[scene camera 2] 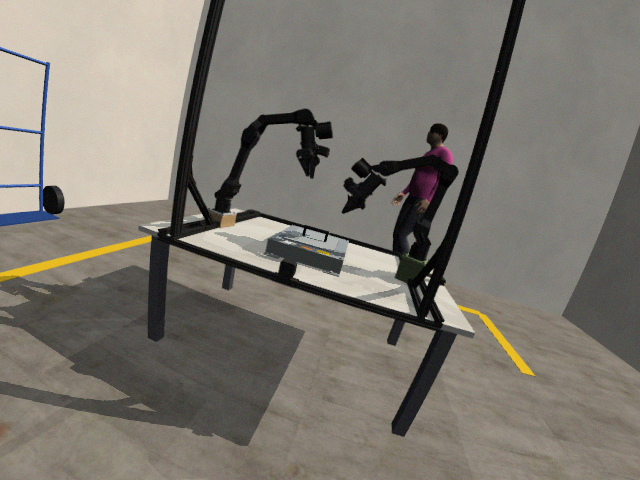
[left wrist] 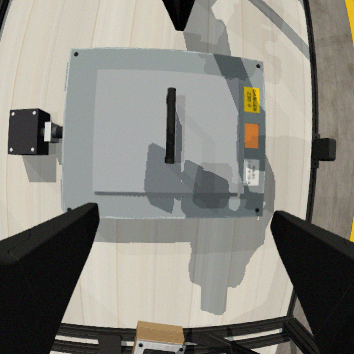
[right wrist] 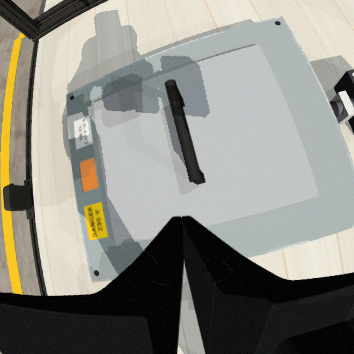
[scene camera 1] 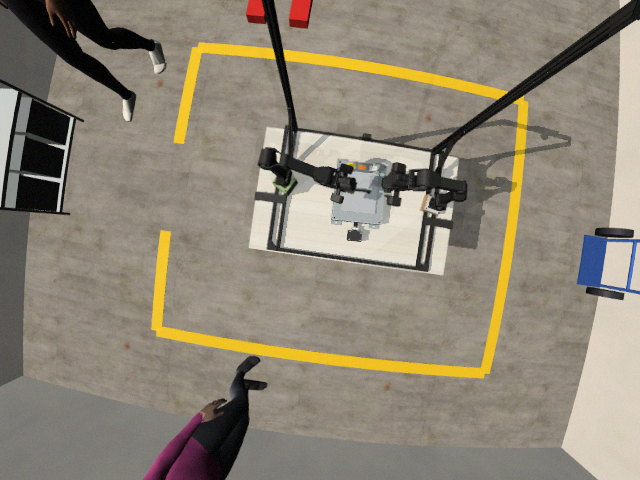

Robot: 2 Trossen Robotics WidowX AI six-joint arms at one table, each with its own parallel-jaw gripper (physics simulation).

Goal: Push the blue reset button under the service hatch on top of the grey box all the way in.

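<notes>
The grey box (scene camera 1: 336, 212) (scene camera 2: 303, 257) (left wrist: 80, 100) (right wrist: 295, 75) sits on the table. Its service hatch (left wrist: 125, 125) (right wrist: 250, 125) lies flat and closed, with a black bar handle (scene camera 2: 316, 232) (left wrist: 170, 125) (right wrist: 185, 132) on top. The blue reset button does not show; the hatch covers the area beneath it. My right gripper (scene camera 2: 344, 210) (left wrist: 180, 28) (right wrist: 180, 224) is shut and empty, tilted down above the box, clear of the handle. My left gripper (scene camera 2: 310, 176) (left wrist: 187, 216) is open and empty, pointing down high above the box.
A black block (scene camera 1: 354, 235) (left wrist: 28, 132) (right wrist: 346, 102) with a connector stands beside the box. The box's edge strip bears a yellow danger label (left wrist: 252, 100) (right wrist: 96, 221) and an orange label (left wrist: 251, 136) (right wrist: 89, 175). A black frame (scene camera 2: 310, 286) runs around the table, with tall posts.
</notes>
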